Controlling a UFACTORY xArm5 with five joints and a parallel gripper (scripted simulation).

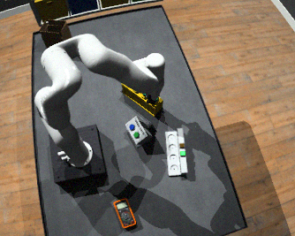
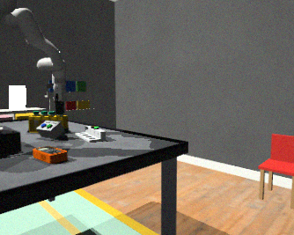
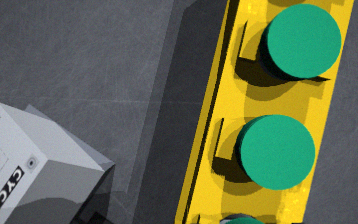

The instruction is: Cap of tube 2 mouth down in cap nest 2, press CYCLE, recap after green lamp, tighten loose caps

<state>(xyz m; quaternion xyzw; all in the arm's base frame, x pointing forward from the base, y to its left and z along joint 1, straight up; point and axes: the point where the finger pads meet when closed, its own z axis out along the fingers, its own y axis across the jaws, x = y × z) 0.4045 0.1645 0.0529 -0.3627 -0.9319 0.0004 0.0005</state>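
My gripper is now 13 cm past the green key, 14 cm to the left of it and 6 cm above it. Also, from my hand: blue key (14 cm behind, 9 cm to the right, 6 cm below); then key housing (11 cm behind, 11 cm to the right, 8 cm below).
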